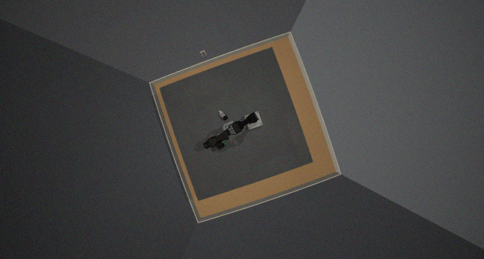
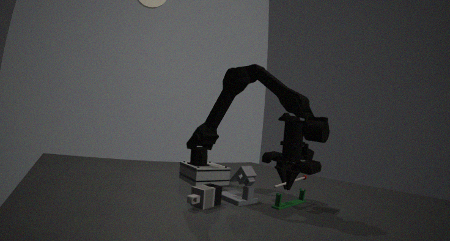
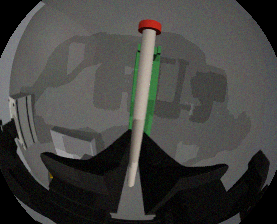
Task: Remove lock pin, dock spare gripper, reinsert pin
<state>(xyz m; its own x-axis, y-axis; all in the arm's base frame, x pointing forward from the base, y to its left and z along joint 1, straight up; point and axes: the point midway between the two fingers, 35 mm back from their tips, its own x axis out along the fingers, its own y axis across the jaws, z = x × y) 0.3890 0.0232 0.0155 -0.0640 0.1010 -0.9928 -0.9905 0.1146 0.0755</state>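
My gripper tip is 10 mm short of the green pin cradle, 20 mm to the right of it and 30 mm above it. Round my gripper tip: spare gripper (130 mm behind, 210 mm to the right, 20 mm below); then grey mount socket (110 mm behind, 70 mm to the right).
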